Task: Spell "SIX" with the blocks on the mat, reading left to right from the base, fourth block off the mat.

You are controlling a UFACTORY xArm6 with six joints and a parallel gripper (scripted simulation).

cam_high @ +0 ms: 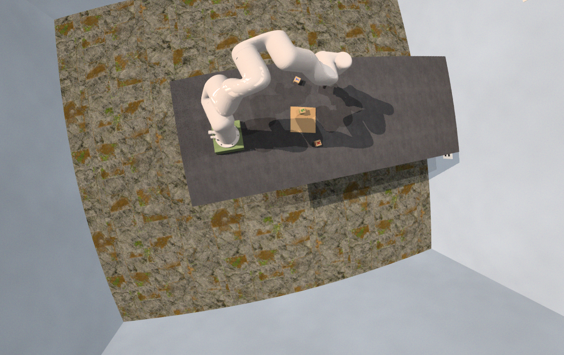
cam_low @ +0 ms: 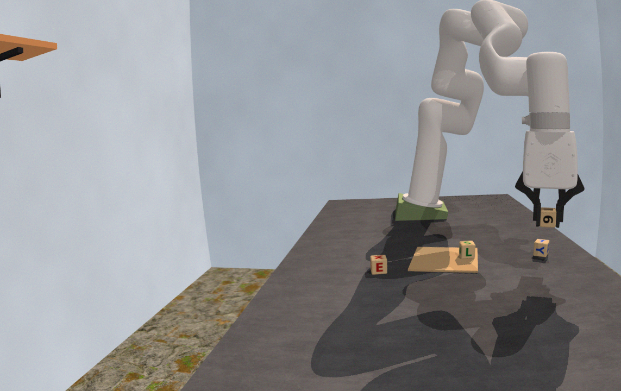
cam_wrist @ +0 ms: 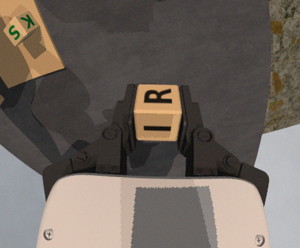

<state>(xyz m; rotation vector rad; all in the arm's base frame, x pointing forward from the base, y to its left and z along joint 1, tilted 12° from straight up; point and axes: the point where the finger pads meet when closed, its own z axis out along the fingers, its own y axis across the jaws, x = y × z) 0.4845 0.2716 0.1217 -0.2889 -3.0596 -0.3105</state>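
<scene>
Right now the tan mat is 8 cm behind my hand, 20 cm to the right of it and 11 cm below it. The rest, counted from my hand: S block (9 cm behind, 15 cm to the right, 10 cm below); then blue-lettered block (11 cm behind, 2 cm to the left, 10 cm below); then I block (1 cm below).
</scene>
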